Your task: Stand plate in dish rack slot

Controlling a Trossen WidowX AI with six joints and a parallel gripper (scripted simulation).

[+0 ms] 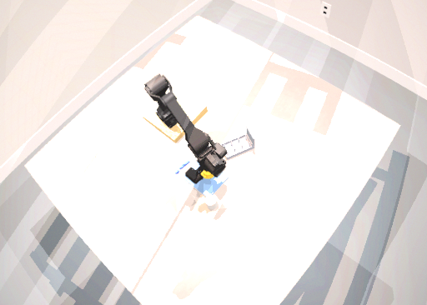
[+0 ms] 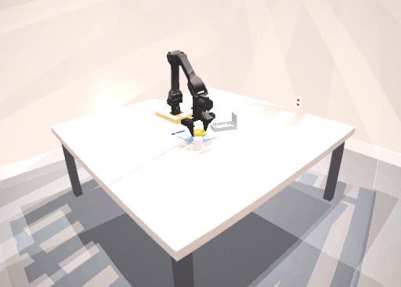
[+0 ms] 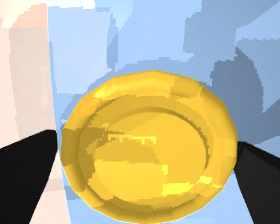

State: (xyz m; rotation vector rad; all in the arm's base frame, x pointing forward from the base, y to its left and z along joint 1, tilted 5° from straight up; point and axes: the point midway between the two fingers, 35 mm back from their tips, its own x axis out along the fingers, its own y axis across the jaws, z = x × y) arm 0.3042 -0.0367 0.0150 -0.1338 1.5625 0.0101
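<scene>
The small yellow plate lies 1 cm above my gripper tip. The rest, counted from my gripper tip: light blue mat: 1 cm ahead, 2 cm to the right, 1 cm below; then small white cup: 12 cm ahead, 8 cm to the right, 2 cm above; then blue pen-like stick: 10 cm behind, 8 cm to the right, 1 cm below.
</scene>
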